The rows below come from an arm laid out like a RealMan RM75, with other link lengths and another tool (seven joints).
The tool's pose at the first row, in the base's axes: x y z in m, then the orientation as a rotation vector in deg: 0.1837 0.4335 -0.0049 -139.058 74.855 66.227
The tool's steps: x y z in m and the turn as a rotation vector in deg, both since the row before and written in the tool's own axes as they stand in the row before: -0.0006 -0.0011 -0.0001 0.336 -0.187 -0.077; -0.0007 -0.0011 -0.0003 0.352 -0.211 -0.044; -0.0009 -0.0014 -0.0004 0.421 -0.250 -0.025; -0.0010 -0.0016 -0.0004 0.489 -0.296 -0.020; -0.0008 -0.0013 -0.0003 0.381 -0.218 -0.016; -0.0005 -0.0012 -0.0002 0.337 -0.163 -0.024; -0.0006 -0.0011 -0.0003 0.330 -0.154 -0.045; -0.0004 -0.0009 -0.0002 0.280 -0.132 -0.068; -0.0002 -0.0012 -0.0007 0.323 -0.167 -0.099; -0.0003 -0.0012 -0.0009 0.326 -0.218 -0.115
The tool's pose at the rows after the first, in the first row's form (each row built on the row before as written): 0.1844 0.4345 -0.0047 -138.685 74.785 66.094; 0.1852 0.4355 -0.0042 -138.268 74.757 65.980; 0.1862 0.4367 -0.0036 -137.761 74.761 65.847; 0.1873 0.4381 -0.0029 -137.164 74.774 65.701; 0.1882 0.4392 -0.0024 -136.711 74.787 65.573; 0.1891 0.4401 -0.0021 -136.340 74.793 65.426; 0.1899 0.4410 -0.0017 -135.990 74.772 65.271; 0.1906 0.4417 -0.0014 -135.704 74.713 65.132; 0.1919 0.4422 -0.0010 -135.369 74.613 64.981; 0.1932 0.4426 -0.0004 -134.994 74.476 64.876
